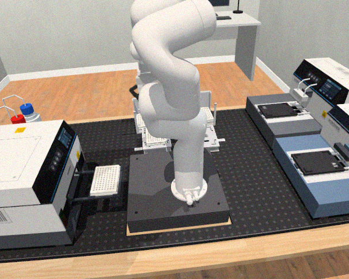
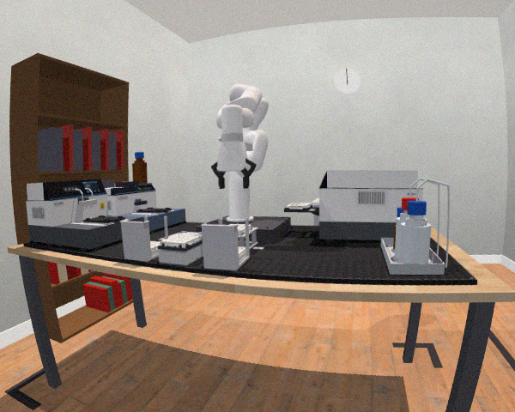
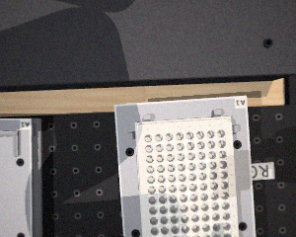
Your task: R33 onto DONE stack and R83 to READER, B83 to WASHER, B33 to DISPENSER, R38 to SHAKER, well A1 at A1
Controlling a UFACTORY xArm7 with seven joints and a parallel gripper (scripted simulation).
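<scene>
Now: hand 170 mm above the regrip nest. From my hand the other things lie so: DONE label: 260 mm to the right, 220 mm below, 100 mm ahead; RG label: 220 mm below, 80 mm to the left; N6 label: 300 mm to the right, 220 mm below, 10 mm behind.
</scene>
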